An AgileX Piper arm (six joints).
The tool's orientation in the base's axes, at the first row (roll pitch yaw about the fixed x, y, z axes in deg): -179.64 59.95 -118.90
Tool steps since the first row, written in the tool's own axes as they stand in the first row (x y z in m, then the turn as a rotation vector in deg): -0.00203 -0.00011 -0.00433 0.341 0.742 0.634; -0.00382 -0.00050 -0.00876 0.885 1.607 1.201; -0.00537 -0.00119 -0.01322 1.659 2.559 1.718; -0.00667 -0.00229 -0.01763 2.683 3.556 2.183; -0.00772 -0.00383 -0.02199 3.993 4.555 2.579; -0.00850 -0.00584 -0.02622 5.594 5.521 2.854; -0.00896 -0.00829 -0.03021 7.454 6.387 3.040; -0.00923 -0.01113 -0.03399 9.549 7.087 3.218; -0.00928 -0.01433 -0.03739 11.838 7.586 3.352
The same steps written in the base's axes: -0.00125 -0.00243 0.00393 -0.461 0.691 -0.615; -0.00235 -0.00518 0.00769 -1.108 1.303 -1.372; -0.00326 -0.00820 0.01127 -1.907 1.818 -2.304; -0.00386 -0.01150 0.01461 -2.828 2.207 -3.427; -0.00411 -0.01508 0.01771 -3.849 2.419 -4.762; -0.00396 -0.01891 0.02051 -4.963 2.396 -6.289; -0.00340 -0.02292 0.02291 -6.090 2.144 -7.994; -0.00246 -0.02704 0.02504 -7.133 1.701 -9.899; -0.00109 -0.03114 0.02680 -8.065 1.042 -11.949
